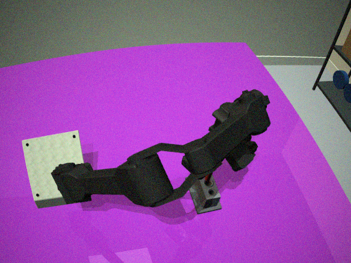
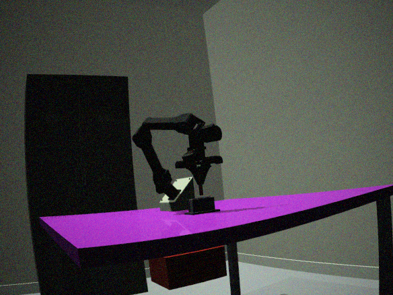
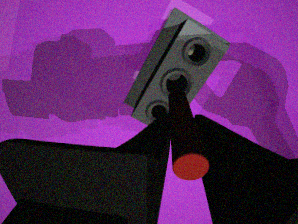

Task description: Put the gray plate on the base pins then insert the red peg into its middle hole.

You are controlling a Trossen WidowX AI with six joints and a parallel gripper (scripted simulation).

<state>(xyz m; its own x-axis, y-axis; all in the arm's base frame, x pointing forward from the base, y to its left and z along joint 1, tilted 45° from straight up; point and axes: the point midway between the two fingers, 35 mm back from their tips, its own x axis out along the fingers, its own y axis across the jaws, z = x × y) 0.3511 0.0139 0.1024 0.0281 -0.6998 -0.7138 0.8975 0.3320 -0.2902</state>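
Now: the gray plate 1 cm to the right of my gripper tip and 6 cm below it. Round my gripper tip: flat base (10 cm below); then red peg (right at my gripper tip).
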